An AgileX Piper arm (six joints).
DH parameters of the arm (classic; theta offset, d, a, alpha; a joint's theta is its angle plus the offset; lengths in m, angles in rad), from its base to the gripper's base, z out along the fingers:
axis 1: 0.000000 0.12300 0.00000 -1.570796
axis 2: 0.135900 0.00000 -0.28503 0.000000
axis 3: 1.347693 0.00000 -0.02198 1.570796
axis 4: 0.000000 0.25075 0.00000 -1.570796
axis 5: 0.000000 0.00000 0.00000 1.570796
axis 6: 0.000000 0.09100 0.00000 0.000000
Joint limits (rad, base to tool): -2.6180..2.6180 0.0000..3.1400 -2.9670..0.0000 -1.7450..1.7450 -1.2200..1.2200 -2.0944..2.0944
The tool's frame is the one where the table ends.
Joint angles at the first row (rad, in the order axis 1, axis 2, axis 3, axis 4, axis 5, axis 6):
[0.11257 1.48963 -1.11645 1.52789 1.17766 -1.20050]
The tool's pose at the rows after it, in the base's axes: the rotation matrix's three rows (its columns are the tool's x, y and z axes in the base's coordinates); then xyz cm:
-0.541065, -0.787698, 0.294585; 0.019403, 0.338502, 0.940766; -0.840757, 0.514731, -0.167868; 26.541, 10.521, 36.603
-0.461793, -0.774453, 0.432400; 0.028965, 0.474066, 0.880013; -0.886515, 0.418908, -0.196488; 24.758, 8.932, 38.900
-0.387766, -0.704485, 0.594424; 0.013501, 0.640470, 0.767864; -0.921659, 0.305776, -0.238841; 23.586, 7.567, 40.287
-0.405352, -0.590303, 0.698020; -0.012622, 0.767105, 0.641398; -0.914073, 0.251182, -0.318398; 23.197, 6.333, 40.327
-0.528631, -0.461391, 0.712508; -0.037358, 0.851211, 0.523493; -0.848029, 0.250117, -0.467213; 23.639, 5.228, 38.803
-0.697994, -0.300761, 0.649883; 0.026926, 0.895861, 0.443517; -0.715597, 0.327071, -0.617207; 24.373, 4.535, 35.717
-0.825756, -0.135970, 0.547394; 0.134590, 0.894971, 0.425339; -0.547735, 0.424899, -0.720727; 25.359, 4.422, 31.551
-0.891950, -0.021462, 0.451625; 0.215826, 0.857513, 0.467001; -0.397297, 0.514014, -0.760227; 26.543, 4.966, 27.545
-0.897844, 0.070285, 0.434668; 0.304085, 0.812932, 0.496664; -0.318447, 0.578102, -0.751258; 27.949, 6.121, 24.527
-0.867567, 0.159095, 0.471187; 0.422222, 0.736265, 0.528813; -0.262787, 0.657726, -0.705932; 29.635, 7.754, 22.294
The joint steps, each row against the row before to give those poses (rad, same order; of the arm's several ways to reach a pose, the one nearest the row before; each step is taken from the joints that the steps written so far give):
[-0.03061 -0.09300 -0.00001 -0.05929 -0.01395 0.04019]
[-0.03762 -0.11412 0.00003 -0.08036 -0.09928 0.05019]
[-0.01247 -0.09072 -0.00003 -0.13517 -0.15692 0.06889]
[-0.00242 -0.04366 0.00004 -0.20511 -0.10909 0.15989]
[-0.00240 0.01003 -0.00003 -0.25832 -0.00921 0.23698]
[-0.00002 0.04051 0.03986 -0.16752 0.03006 0.23967]
[0.00002 0.07128 0.07304 -0.02962 0.00620 0.14928]
[0.00487 0.09711 0.06305 0.08552 -0.02000 0.02381]
[0.03472 0.09272 0.03939 0.11747 -0.09349 -0.00299]
[0.04890 0.09226 0.01567 0.20650 -0.11883 -0.04982]

